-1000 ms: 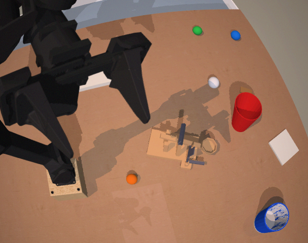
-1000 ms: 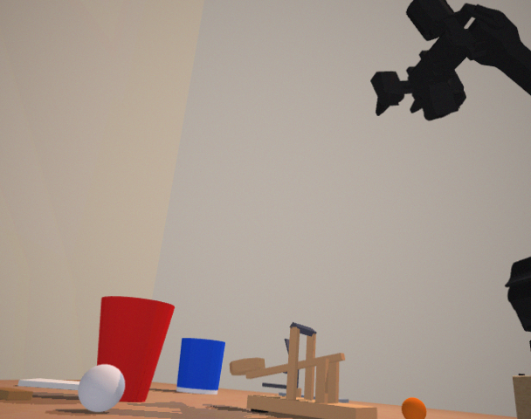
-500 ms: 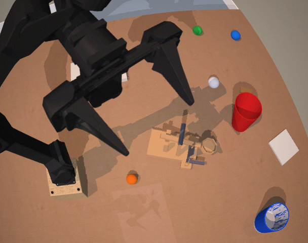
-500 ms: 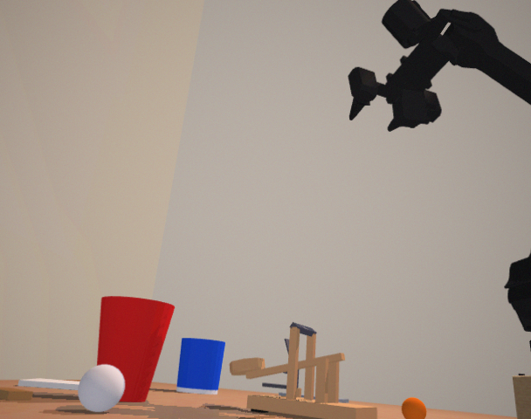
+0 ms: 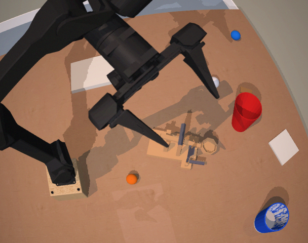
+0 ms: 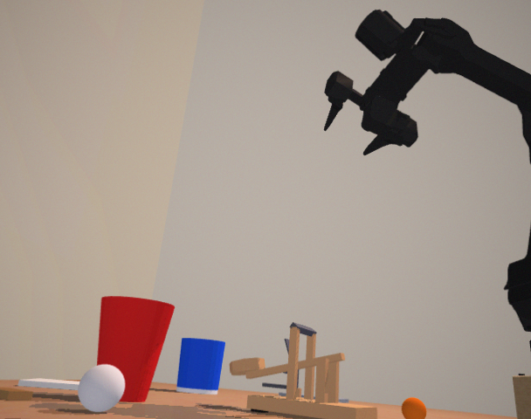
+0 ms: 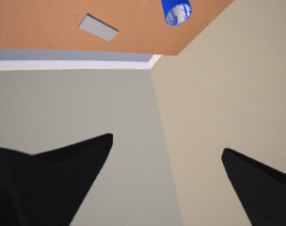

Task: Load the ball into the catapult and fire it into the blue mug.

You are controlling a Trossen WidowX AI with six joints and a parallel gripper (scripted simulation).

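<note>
Right now the catapult upright frame is 60 mm ahead of my gripper tip, 140 mm to the left of it and 390 mm below it. Also, from my gripper tip: orange ball: 100 mm behind, 80 mm to the left, 460 mm below; then red cup: 280 mm ahead, 170 mm to the left, 440 mm below; then catapult: 70 mm ahead, 110 mm to the left, 420 mm below.
</note>
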